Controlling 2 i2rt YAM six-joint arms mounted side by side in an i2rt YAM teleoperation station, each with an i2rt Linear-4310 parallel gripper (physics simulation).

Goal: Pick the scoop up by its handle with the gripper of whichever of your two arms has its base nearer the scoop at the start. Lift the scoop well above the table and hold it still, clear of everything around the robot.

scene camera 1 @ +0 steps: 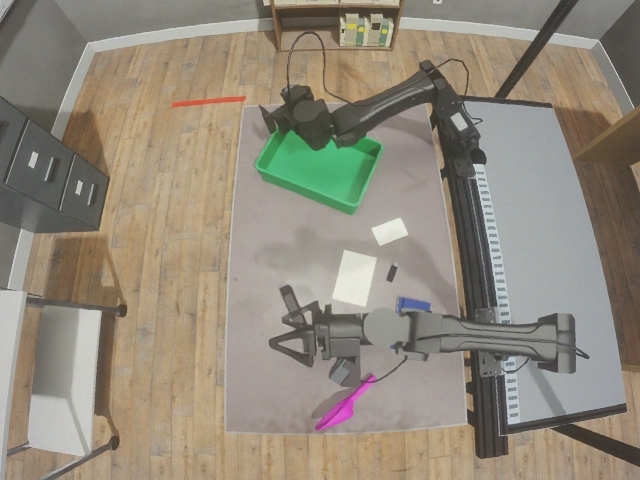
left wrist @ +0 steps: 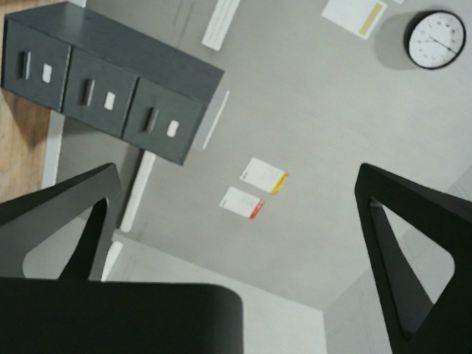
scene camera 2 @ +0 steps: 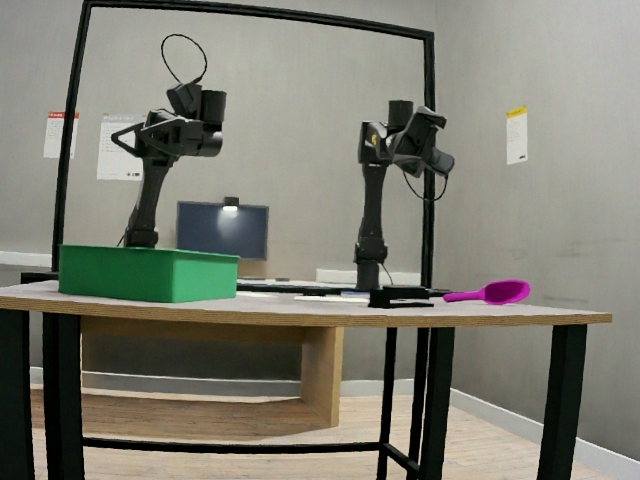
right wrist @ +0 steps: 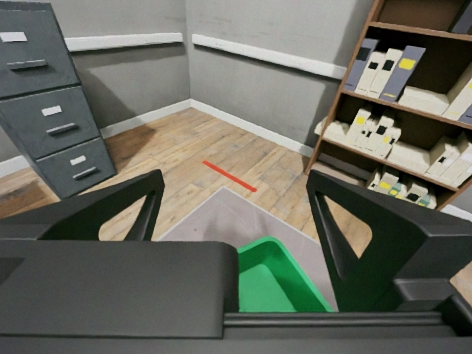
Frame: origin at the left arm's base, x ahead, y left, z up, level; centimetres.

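Where they show: left gripper, fingertip midpoint: [scene camera 1: 276,330] [left wrist: 237,176] [scene camera 2: 434,138]; right gripper, fingertip midpoint: [scene camera 1: 274,96] [scene camera 2: 125,136] [right wrist: 235,177]; left arm's base, origin of the base link: [scene camera 2: 367,291]; right arm's base, origin of the base link: [scene camera 1: 458,152].
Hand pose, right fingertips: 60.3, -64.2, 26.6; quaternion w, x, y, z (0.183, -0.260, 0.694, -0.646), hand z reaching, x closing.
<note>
Each offset is from my right fingertips to the top centre of the thing, as dx, dy, dz.
A magenta scoop {-18.5, +79.8, -21.8} [scene camera 1: 337,414] [scene camera 2: 506,292] lies on the table near the lower edge in scene camera 1 and at the right in scene camera 2. Its handle points up and right in scene camera 1. My left gripper [scene camera 1: 278,329] [scene camera 2: 422,143] [left wrist: 237,176] is wide open and empty, high above the table, up and left of the scoop in scene camera 1. My right gripper [scene camera 1: 266,117] [scene camera 2: 127,136] [right wrist: 235,177] is partly open and empty, high by the green bin, far from the scoop. The scoop does not show in either wrist view.
A green bin {-11.6, +6.4, -19.2} [scene camera 1: 310,193] [scene camera 2: 118,273] [right wrist: 295,272] stands below the right arm. A black object {-3.4, +52.3, -23.5} [scene camera 1: 287,297] [scene camera 2: 398,293] lies near the left gripper in scene camera 1. White sheets {-21.1, +43.3, -27.0} [scene camera 1: 354,277] {-32.9, +29.1, -27.4} [scene camera 1: 389,230], a small black block {-32.6, +41.9, -26.6} [scene camera 1: 392,272] and a blue item {-37.0, +57.8, -26.2} [scene camera 1: 413,304] lie mid-table.
</note>
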